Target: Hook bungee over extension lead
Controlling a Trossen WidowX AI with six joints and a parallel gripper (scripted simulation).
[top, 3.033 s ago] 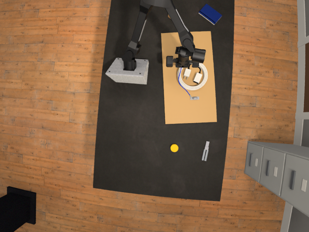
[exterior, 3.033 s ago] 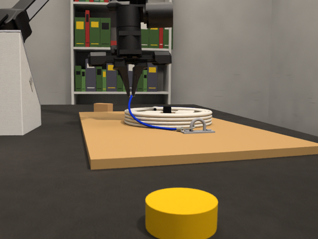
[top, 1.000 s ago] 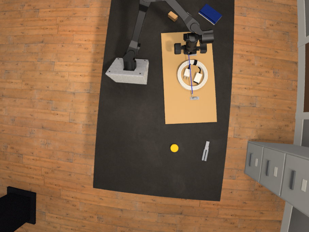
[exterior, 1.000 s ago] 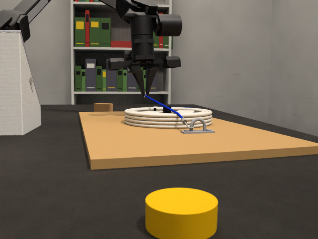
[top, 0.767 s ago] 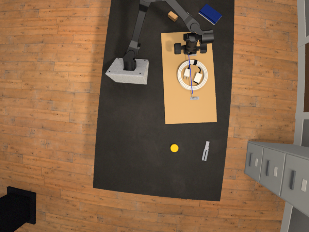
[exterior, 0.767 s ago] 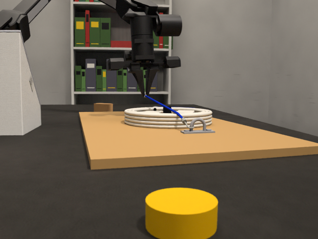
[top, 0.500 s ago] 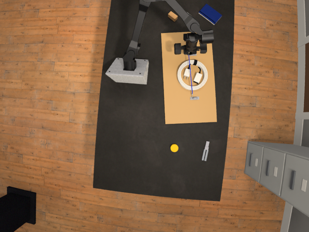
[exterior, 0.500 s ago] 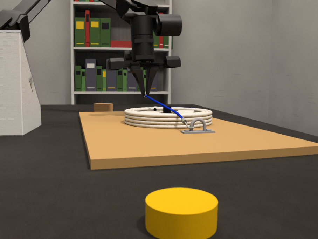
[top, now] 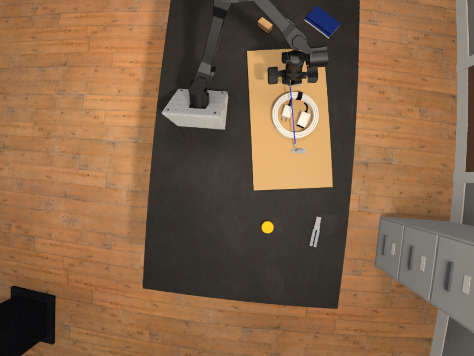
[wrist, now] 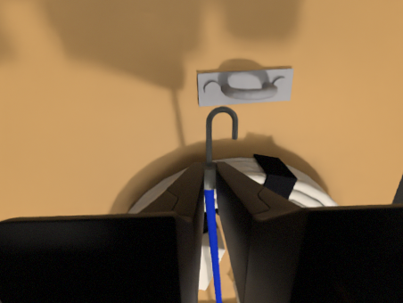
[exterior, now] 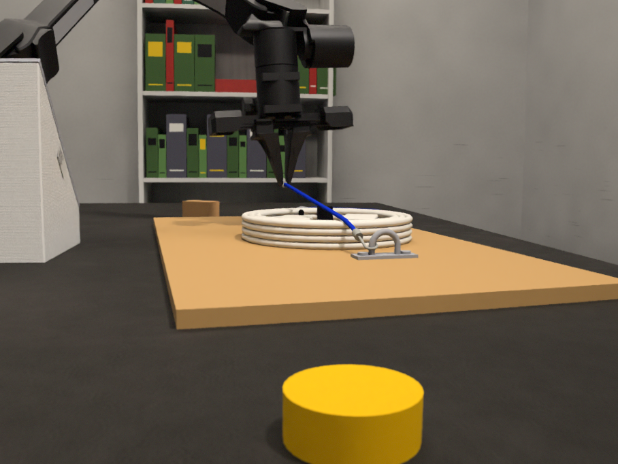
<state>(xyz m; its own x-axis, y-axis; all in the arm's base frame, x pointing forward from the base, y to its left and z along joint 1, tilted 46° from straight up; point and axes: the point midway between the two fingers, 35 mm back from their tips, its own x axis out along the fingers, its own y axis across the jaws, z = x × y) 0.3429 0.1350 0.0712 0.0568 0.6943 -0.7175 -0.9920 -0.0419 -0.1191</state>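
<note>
My gripper is now 2 cm short of the tan board, 12 cm to the left of it and 10 cm above it. The rest, counted from my hand: block (12 cm behind, 29 cm to the left, 9 cm below); then yellow puck (2 cm behind, 60 cm to the right, 9 cm below); then grey clip (19 cm ahead, 59 cm to the right, 10 cm below).
</note>
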